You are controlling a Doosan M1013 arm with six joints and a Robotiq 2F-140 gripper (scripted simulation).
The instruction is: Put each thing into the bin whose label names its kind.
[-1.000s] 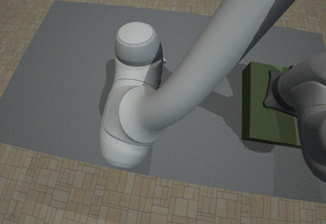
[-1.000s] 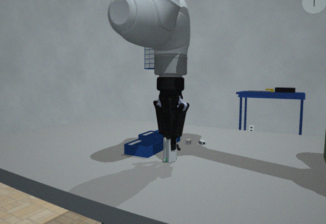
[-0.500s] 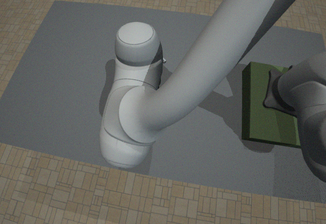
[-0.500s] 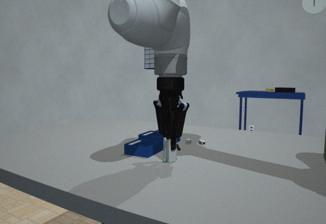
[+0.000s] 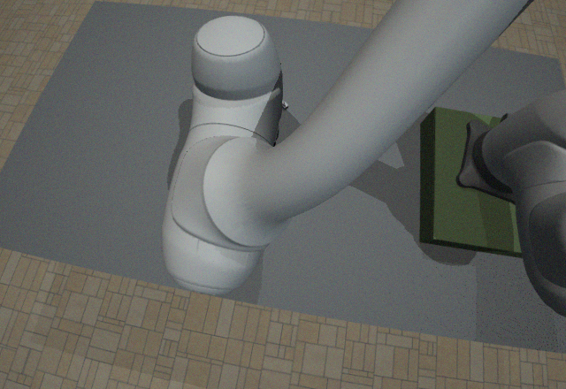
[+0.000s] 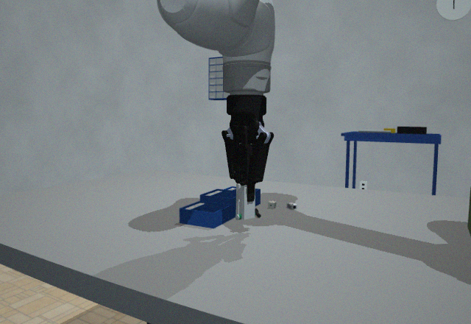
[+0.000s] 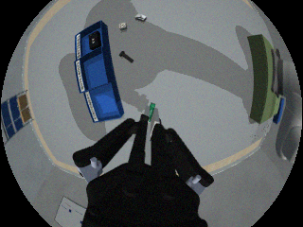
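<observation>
The black thing is 13 cm to the right of my hand, 7 cm ahead of it and 6 cm below it. Also, from my hand: white piece (21 cm to the right, 8 cm ahead, 6 cm below); green thing (3 cm below).
</observation>
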